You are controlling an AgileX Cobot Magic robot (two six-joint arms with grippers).
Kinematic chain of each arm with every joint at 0, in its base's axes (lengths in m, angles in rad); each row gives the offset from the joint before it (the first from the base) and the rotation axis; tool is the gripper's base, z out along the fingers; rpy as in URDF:
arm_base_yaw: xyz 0 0 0.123 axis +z
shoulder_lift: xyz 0 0 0 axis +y
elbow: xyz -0.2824 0 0.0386 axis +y
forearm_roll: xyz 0.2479 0 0.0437 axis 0.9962 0 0.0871
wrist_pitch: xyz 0 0 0 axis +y
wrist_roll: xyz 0.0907 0 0.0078 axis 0.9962 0 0.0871
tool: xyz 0 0 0 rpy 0 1.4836 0
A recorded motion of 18 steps. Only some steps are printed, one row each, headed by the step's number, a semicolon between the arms.
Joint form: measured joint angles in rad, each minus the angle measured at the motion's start. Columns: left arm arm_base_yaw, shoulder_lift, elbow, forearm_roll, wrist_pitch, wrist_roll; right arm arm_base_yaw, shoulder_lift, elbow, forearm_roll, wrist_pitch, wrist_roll.
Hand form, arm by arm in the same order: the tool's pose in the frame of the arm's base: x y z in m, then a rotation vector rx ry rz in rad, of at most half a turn. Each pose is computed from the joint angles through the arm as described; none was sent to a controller.
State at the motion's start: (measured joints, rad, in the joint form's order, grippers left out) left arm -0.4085 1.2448 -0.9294 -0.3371 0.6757 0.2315; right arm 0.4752 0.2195 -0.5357 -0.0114 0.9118 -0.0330
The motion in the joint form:
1: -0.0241 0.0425 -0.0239 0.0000 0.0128 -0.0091; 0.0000 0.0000 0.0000 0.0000 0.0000 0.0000
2: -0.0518 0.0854 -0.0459 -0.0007 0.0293 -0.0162; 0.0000 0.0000 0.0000 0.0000 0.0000 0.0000
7: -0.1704 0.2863 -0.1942 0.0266 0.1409 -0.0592; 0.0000 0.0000 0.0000 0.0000 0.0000 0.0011
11: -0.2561 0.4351 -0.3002 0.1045 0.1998 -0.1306; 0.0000 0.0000 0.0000 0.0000 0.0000 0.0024
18: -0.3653 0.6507 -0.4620 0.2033 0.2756 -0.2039; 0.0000 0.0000 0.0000 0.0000 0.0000 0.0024
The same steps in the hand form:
1: 0.2292 -0.1270 0.2948 0.5765 2.4408 -0.4619; 0.0308 0.0149 0.2964 -0.5269 2.0217 0.2558
2: 0.2331 -0.1374 0.2892 0.6116 2.4746 -0.4747; 0.0308 0.0149 0.2964 -0.5269 2.0217 0.2558
7: 0.2496 -0.1874 0.2689 0.7915 2.6162 -0.4886; 0.0308 0.0149 0.2964 -0.5258 2.0221 0.2565
11: 0.2589 -0.2234 0.2466 0.9051 2.7040 -0.4123; 0.0308 0.0149 0.2964 -0.5245 2.0225 0.2573
18: 0.2672 -0.2750 0.2083 1.0715 2.7844 -0.2729; 0.0308 0.0149 0.2964 -0.5245 2.0225 0.2573

